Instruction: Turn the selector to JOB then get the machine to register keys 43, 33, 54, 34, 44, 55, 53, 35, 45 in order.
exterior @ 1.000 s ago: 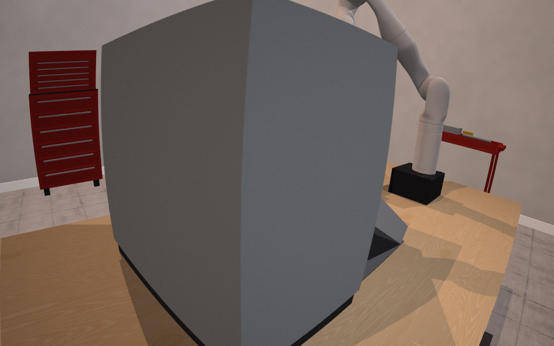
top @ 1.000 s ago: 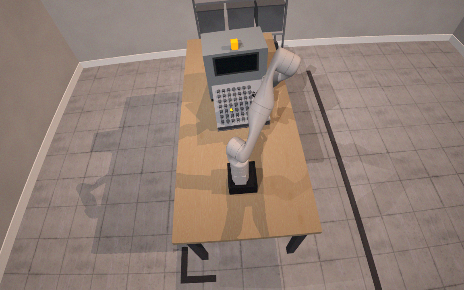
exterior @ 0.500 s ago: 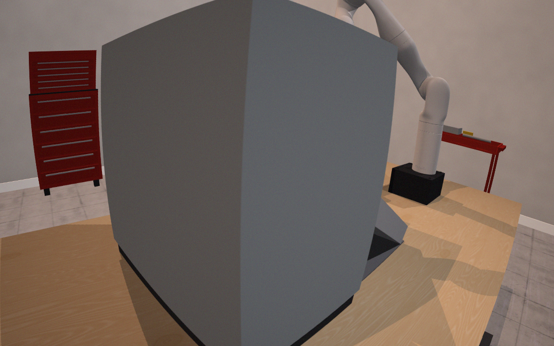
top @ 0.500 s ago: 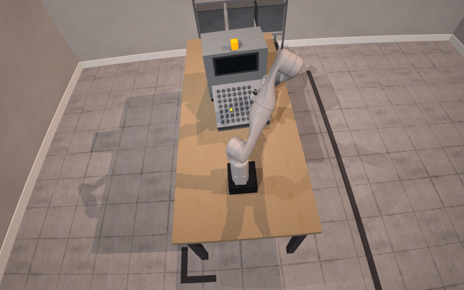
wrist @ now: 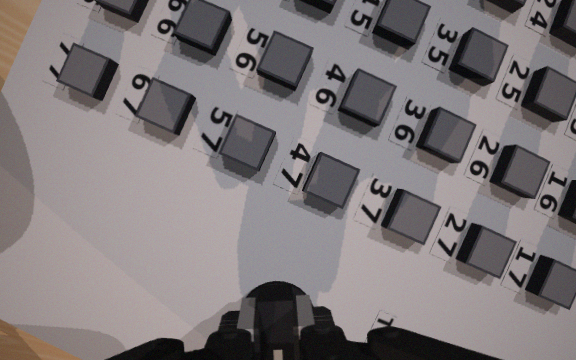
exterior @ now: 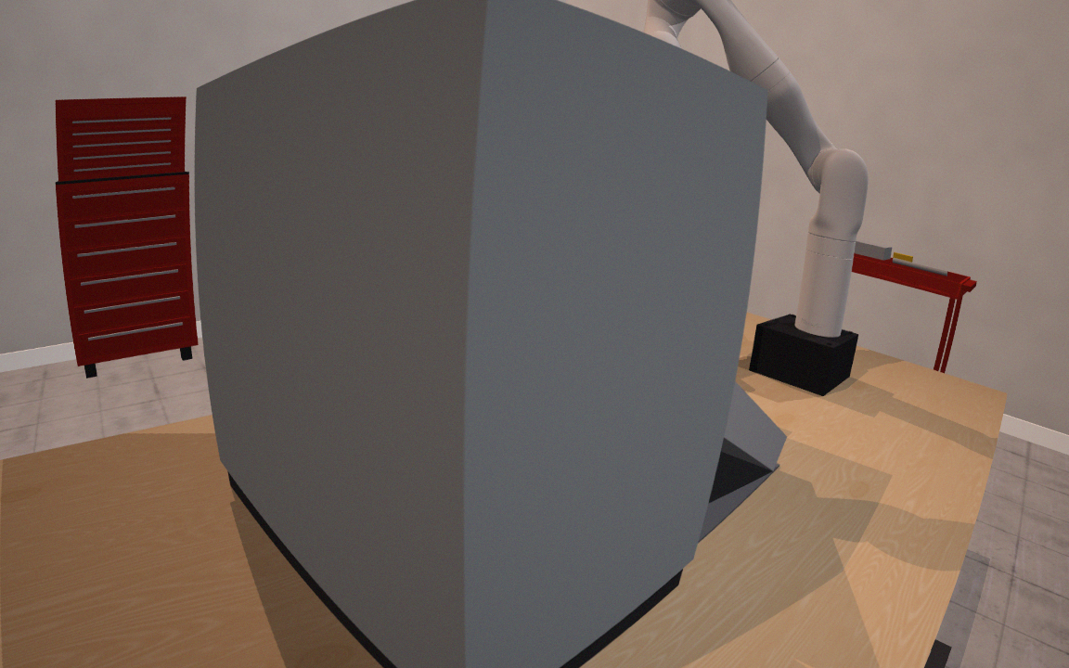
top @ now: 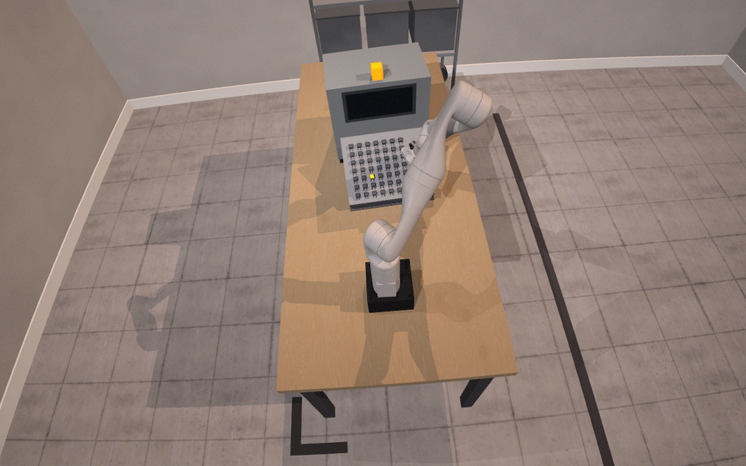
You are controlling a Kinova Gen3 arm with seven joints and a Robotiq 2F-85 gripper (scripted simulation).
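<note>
Right now my hand is 1 cm short of the black selector knob and 1 cm above it. Also, from my hand: keypad 2 cm ahead, 11 cm to the left, 6 cm below.
</note>
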